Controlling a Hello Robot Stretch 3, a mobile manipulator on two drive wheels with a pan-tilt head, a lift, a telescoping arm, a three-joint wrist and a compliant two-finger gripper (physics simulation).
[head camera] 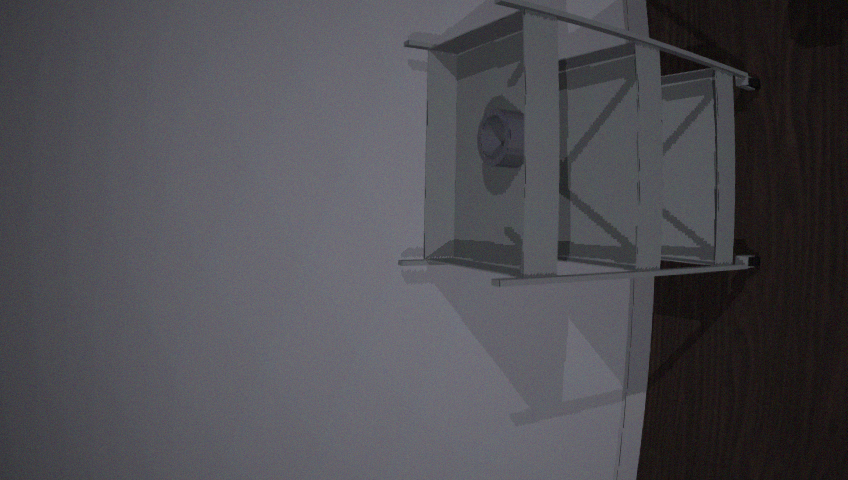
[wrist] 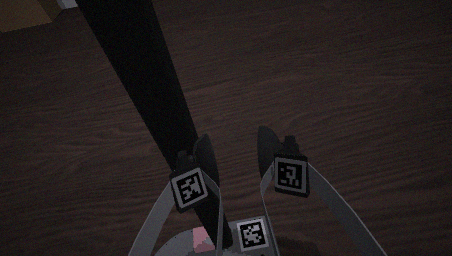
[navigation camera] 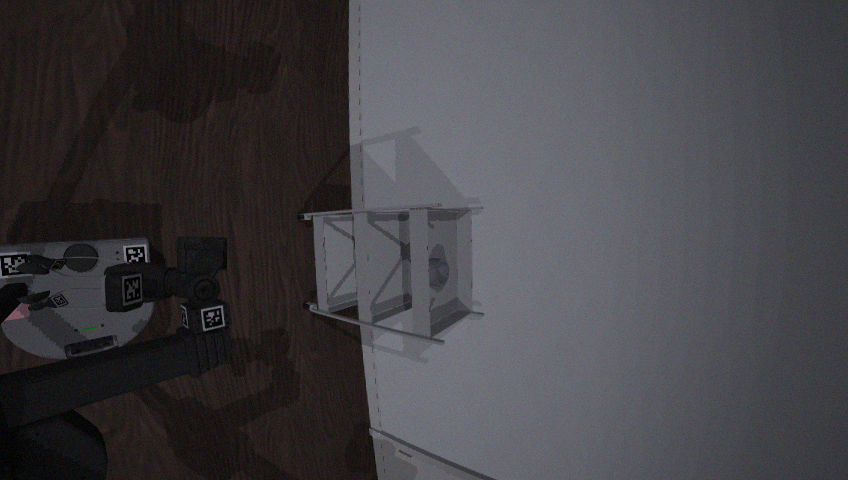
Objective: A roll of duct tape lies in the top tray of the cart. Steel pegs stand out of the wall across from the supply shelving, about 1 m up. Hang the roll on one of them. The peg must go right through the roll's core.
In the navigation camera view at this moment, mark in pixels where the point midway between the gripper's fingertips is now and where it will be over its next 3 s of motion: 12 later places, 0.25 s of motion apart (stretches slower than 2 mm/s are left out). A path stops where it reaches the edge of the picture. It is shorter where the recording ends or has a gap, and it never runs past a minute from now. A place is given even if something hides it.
The gripper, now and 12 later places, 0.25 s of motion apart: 20, 282; 25, 282; 36, 283; 55, 282; 74, 282; 88, 283; 95, 284; 98, 287; 98, 290; 99, 292; 100, 295; 101, 300; 103, 304
